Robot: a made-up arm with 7 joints.
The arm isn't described. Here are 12 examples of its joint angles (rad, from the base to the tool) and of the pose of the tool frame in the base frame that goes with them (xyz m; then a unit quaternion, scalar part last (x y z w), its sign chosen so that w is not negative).
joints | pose
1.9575 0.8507 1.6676 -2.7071 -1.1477 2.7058 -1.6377 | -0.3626 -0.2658 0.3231 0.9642 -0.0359 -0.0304 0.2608
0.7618 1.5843 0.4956 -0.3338 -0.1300 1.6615 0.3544 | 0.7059 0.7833 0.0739 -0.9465 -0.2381 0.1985 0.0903
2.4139 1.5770 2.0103 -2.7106 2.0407 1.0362 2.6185 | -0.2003 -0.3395 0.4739 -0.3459 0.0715 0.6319 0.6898
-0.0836 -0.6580 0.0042 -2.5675 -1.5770 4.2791 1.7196 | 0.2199 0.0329 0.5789 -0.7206 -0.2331 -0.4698 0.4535
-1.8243 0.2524 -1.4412 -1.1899 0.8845 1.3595 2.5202 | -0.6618 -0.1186 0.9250 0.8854 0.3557 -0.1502 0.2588
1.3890 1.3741 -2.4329 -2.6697 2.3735 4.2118 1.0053 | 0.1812 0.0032 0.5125 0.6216 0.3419 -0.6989 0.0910
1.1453 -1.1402 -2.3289 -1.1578 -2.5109 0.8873 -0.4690 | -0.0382 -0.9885 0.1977 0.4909 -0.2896 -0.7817 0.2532
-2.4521 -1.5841 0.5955 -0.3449 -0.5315 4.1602 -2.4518 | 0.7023 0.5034 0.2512 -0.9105 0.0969 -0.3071 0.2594
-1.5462 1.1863 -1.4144 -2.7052 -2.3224 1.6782 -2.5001 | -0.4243 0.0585 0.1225 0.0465 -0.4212 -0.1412 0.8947
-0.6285 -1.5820 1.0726 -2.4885 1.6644 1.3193 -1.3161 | 0.2912 0.3935 0.4655 -0.7369 -0.6331 -0.1671 0.1679
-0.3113 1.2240 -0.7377 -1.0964 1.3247 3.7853 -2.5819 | 0.6350 -0.5602 0.2613 0.6279 0.2486 -0.1235 0.7271
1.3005 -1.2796 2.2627 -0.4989 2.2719 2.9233 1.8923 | -0.5170 -0.7962 0.3760 0.6520 0.3295 -0.5345 0.4251
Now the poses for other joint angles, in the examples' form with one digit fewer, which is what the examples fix.
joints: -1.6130 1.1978 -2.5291 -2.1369 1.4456 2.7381 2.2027
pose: -0.262 0.004 0.836 -0.623 0.166 0.675 0.358
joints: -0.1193 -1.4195 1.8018 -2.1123 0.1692 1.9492 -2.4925
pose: -0.171 0.691 0.120 -0.311 0.731 -0.399 0.458
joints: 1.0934 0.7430 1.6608 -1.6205 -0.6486 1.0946 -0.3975
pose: -0.481 0.572 0.589 -0.021 0.973 -0.125 0.191
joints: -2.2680 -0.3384 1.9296 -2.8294 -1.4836 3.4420 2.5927
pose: 0.344 -0.013 0.164 -0.771 0.628 -0.098 0.032
